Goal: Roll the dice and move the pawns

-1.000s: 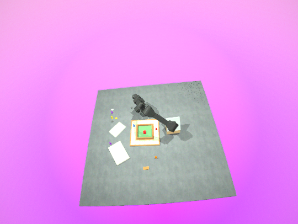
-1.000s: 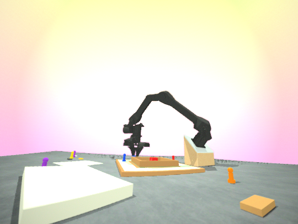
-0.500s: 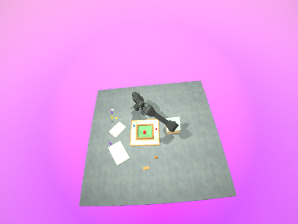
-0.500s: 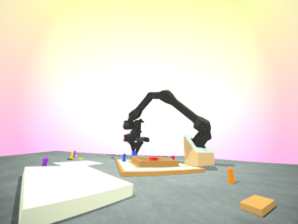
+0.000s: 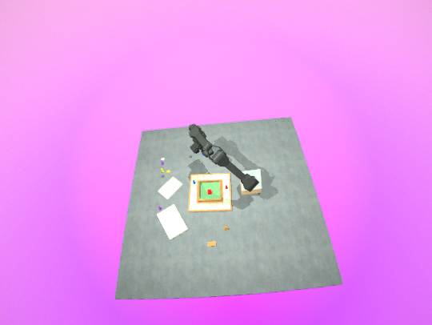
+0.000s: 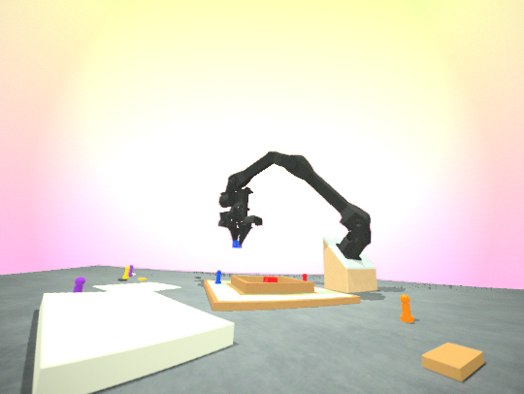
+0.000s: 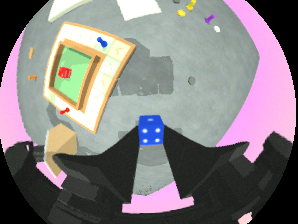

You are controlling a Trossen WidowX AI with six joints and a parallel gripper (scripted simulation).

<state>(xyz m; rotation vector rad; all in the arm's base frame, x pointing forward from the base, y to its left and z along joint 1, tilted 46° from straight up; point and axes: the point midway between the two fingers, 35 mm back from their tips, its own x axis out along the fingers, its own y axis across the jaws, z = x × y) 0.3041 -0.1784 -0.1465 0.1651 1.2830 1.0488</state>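
The red pawn lies 220 mm to the left of my gripper tip, 150 mm behind it and 100 mm below it. Also, from my gripper tip: orange pawn: 510 mm to the left, 140 mm behind, 110 mm below; blue pawn: 170 mm to the left, 100 mm below, 80 mm ahead.
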